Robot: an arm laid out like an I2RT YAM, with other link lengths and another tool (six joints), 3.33 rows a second.
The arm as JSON. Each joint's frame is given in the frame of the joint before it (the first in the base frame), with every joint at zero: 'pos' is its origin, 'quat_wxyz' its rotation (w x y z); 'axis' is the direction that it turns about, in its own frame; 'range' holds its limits. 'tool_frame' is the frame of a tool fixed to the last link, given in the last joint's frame.
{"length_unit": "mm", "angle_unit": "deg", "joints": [
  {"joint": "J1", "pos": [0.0, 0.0, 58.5], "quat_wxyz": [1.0, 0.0, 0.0, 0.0], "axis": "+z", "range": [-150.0, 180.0]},
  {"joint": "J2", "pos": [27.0, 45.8, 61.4], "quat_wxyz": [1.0, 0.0, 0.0, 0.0], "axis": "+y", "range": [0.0, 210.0]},
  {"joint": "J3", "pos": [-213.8, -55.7, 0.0], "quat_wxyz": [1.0, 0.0, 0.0, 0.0], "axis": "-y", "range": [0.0, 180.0]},
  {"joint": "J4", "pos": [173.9, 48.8, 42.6], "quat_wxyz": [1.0, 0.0, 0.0, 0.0], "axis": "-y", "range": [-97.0, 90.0]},
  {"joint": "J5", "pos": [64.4, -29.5, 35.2], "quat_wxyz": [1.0, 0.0, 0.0, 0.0], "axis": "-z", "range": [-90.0, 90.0]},
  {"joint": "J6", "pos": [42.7, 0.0, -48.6], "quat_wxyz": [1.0, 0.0, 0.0, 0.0], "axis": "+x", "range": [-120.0, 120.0]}
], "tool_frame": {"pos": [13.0, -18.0, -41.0], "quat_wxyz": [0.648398, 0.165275, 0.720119, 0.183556]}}
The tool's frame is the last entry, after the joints.
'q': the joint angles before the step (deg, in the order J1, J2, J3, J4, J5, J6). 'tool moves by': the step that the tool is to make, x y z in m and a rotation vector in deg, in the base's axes. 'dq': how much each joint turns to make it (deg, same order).
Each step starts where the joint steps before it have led.
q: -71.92 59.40 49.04 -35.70 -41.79 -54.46
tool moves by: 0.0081 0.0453 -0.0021 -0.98 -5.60 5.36
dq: 8.07 -15.14 -7.22 0.02 -1.23 7.29
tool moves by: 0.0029 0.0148 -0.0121 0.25 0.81 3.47
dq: 4.91 -3.90 -4.11 -0.01 1.50 0.58
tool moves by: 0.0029 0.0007 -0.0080 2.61 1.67 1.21
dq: 1.33 2.20 -0.92 0.06 0.13 0.06
